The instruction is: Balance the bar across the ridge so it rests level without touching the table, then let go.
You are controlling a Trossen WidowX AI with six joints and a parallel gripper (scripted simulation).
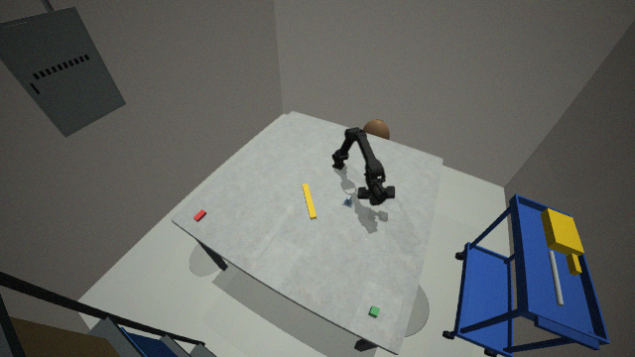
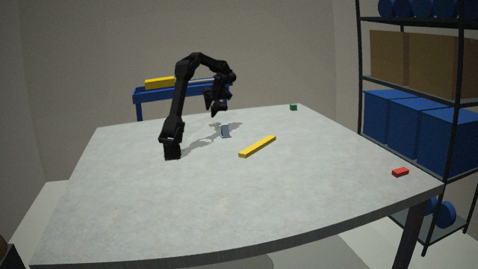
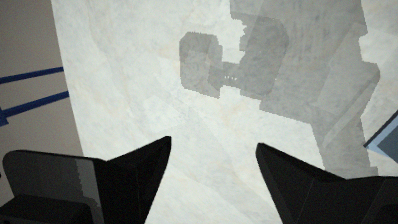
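My gripper tip is now 13 cm short of the yellow bar, 35 cm to the left of it and 7 cm above it. Also, from my gripper tip: red block (52 cm ahead, 83 cm to the right, 7 cm below); then green block (52 cm ahead, 17 cm to the left, 6 cm below).
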